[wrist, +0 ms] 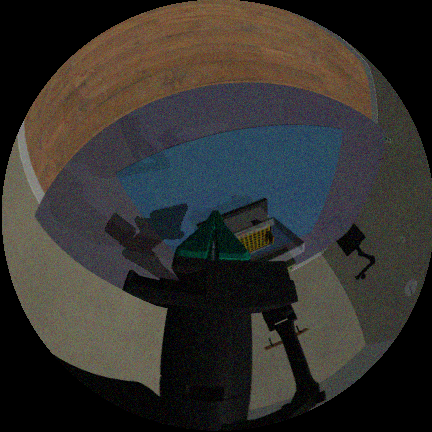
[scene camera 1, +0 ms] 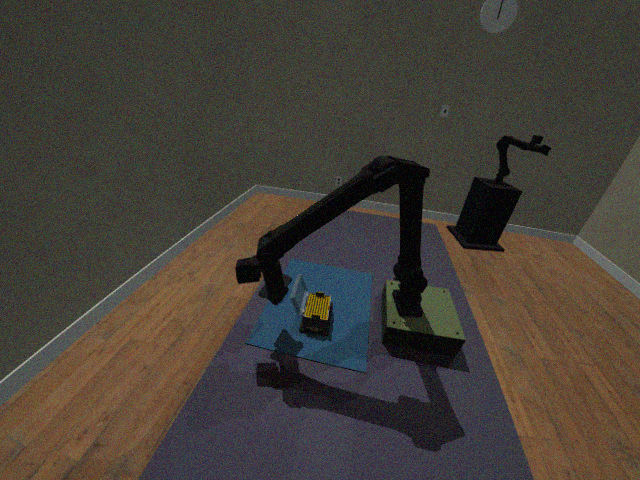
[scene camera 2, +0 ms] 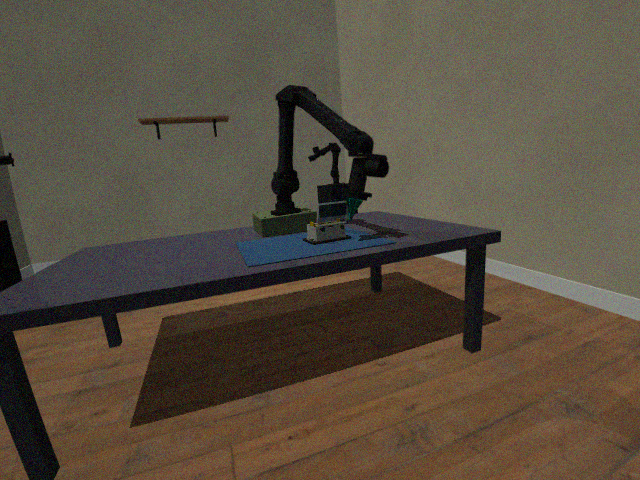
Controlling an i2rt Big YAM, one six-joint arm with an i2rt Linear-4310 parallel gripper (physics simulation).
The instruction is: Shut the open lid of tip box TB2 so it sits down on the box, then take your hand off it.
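Places are measured from the arm's base along level axes (x up, y left, z back), in metres.
Pixels of known places: gripper, fingertip midpoint: (wrist: pixel 215 214) (scene camera 1: pixel 279 301) (scene camera 2: pixel 350 219); arm's base, link origin: (scene camera 1: pixel 406 304) (scene camera 2: pixel 285 213).
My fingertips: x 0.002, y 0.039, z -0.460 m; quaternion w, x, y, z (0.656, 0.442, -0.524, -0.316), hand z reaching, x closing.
Observation:
Ahead of a thing's pixels: the offset from my fingertips to its middle. "spot": to the spot under its first point. Level surfaces: height alone.
The tip box @[dy -0.019, dx -0.051, dz +0.136 m] (scene camera 1: pixel 316 326) (scene camera 2: pixel 320 234) (wrist: pixel 250 215) is pale with a dark foot and holds a yellow rack (scene camera 1: pixel 317 305) (wrist: pixel 257 239). No label is readable. Its clear, pale-edged lid @[spot: dy -0.023, dx +0.014, dz +0.064 m] (scene camera 1: pixel 298 295) (scene camera 2: pixel 332 212) (wrist: pixel 289 240) stands open and roughly upright along one long side of the box. My gripper (scene camera 2: pixel 351 218) (wrist: pixel 215 214) has green fingers, shut and empty, pointing down. It is low beside the lid, on the outer side away from the rack. In scene camera 1 the fingertips are hidden. I cannot tell whether they touch the lid.
A blue mat @[dx -0.084 m] (scene camera 1: pixel 352 294) (scene camera 2: pixel 273 253) (wrist: pixel 225 165) lies under the box on the purple table @[dx -0.087 m] (scene camera 1: pixel 232 439) (scene camera 2: pixel 155 263). The arm's green base block (scene camera 1: pixel 439 310) (scene camera 2: pixel 276 225) stands beside the mat. Another arm stands on a dark pedestal (scene camera 1: pixel 485 214) (wrist: pixel 351 240) beyond the table.

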